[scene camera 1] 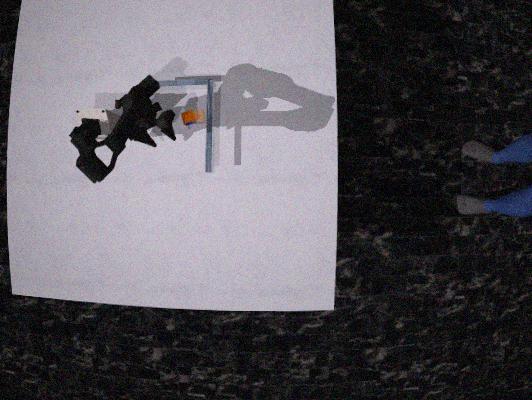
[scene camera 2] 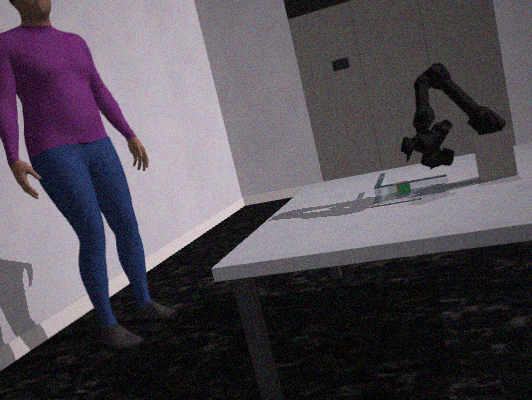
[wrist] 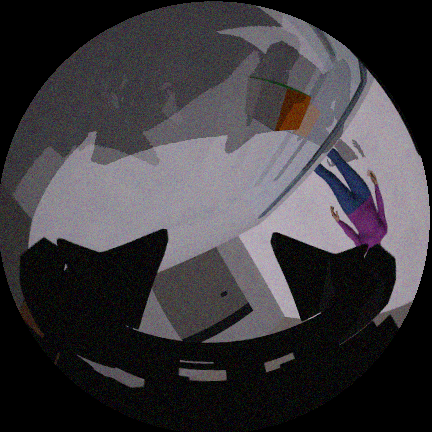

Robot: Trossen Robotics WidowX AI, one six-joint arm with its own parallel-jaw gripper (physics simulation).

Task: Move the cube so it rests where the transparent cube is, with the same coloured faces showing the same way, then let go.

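Places are measured from the arm's base along level axes (x left, y back, z up), in metres.
Pixels of known places: gripper, between the fingertips: [scene camera 1: 165,143] [scene camera 2: 418,164] [wrist: 221,236]; arm's base, origin of its link: [scene camera 1: 91,126] [scene camera 2: 496,145].
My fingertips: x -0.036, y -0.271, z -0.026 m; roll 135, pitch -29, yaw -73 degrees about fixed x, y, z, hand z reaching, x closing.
Note:
Ahead of a thing's pixels: the offset from my fingertips to its top centre. "spot": to the spot under its first point. Level surfaces: height alone.
The cube {dx +0.102, dy -0.055, dz -0.039 m} [scene camera 1: 189,118] [scene camera 2: 403,188] [wrist: 292,111] lies on the table. It shows orange with a thin blue edge in scene camera 1, green in scene camera 2, and orange beside a thin green line in the wrist view. A paler orange patch {spot: dx +0.106, dy -0.100, dz -0.039 m} [scene camera 1: 200,116] [wrist: 308,121] adjoins it; I cannot tell whether this is the transparent cube, whose outline I cannot make out. My black gripper [scene camera 1: 165,141] [scene camera 2: 419,162] [wrist: 221,236] is open and empty. It hangs above table height, left of the cube in scene camera 1 and above it in scene camera 2.
Blue-grey bars [scene camera 1: 209,145] [scene camera 2: 425,179] with see-through panels form a corner beside the cube on the white table {dz -0.079 m} [scene camera 1: 150,240] [scene camera 2: 350,230]. The arm's shadow falls across the cube's surroundings. A person [scene camera 1: 515,151] [scene camera 2: 70,90] [wrist: 367,220] in purple and blue stands beyond the table.

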